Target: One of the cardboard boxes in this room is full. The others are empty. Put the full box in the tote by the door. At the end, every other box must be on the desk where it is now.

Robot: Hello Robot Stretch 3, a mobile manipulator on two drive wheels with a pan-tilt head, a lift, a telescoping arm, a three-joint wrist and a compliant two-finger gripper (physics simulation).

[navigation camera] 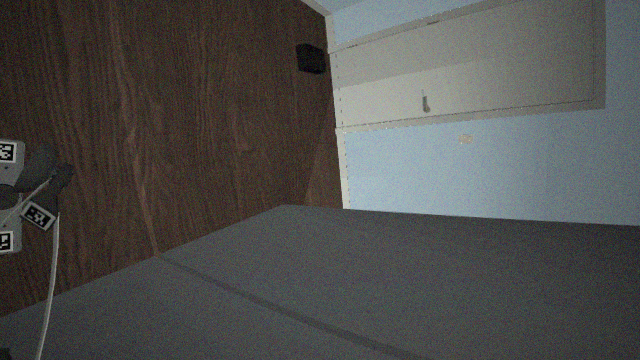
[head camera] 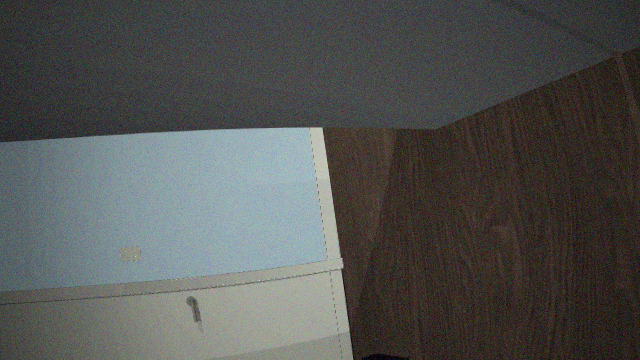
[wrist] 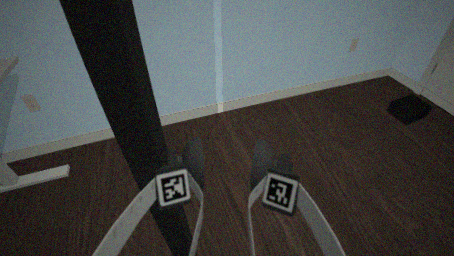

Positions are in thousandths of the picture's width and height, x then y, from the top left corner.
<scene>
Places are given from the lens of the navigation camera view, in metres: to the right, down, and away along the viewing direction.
black tote (navigation camera: 487,165): -0.08, -1.11, 2.15
door (navigation camera: 691,190): 1.02, -0.93, 1.89
</scene>
